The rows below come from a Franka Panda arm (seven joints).
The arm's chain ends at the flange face. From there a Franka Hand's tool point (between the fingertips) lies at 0.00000 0.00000 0.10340 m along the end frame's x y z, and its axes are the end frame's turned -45 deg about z.
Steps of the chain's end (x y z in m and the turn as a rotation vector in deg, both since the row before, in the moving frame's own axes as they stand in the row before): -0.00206, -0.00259, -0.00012, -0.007, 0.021, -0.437; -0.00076, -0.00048, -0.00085, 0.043, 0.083, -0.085; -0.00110, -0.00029, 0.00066, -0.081, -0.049, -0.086; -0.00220, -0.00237, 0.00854, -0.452, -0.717, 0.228; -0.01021, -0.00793, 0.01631, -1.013, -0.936, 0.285; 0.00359, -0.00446, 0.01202, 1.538, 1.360, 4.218
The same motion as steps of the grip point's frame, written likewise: 0.00039, -0.00325, -0.00012, -0.020, 0.010, -0.437; -0.00004, -0.00083, -0.00085, -0.028, 0.089, -0.085; -0.00074, -0.00094, 0.00066, -0.023, -0.092, -0.086; -0.00137, -0.00357, 0.00853, 0.187, -0.827, 0.228; -0.00410, -0.01273, 0.01628, -0.054, -1.378, 0.285; 0.00939, -0.00071, 0.01195, 0.126, 2.049, 4.218
